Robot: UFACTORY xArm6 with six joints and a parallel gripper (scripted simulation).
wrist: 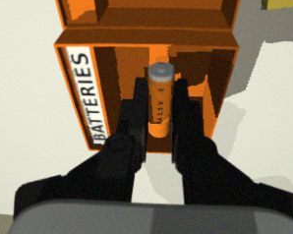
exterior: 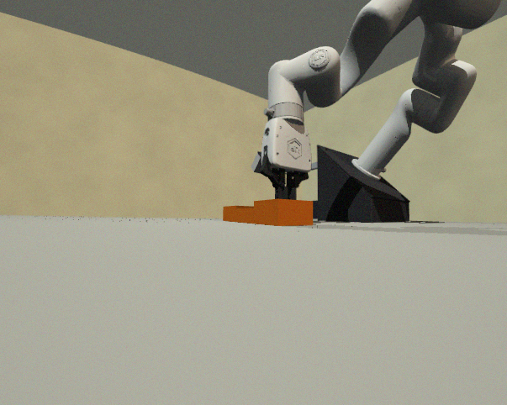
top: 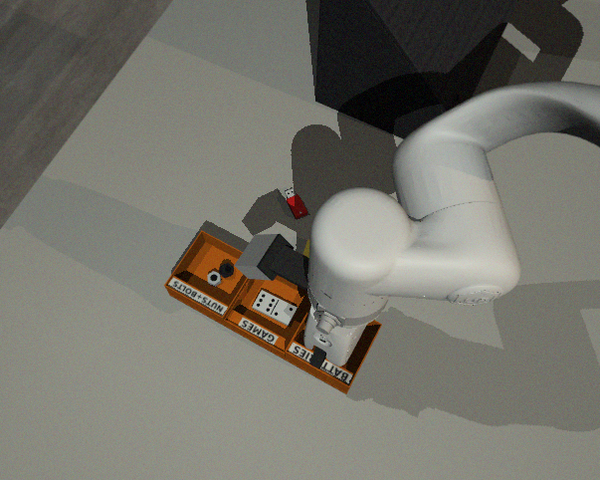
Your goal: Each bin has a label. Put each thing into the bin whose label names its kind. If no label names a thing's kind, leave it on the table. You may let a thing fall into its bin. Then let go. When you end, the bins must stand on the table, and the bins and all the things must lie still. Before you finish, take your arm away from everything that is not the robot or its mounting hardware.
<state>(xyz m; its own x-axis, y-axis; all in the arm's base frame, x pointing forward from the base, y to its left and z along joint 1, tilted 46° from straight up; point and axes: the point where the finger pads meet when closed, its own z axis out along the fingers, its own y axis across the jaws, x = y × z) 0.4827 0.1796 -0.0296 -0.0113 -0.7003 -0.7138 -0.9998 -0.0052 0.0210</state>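
Right now my hand is 80 mm to the left of the white domino and 40 mm above it. From my hand the other things lie so: black hex nut: 160 mm to the right, 40 mm below, 10 mm behind; then yellow block: 80 mm behind, 70 mm to the right, 50 mm below; then orange battery: 20 mm below.
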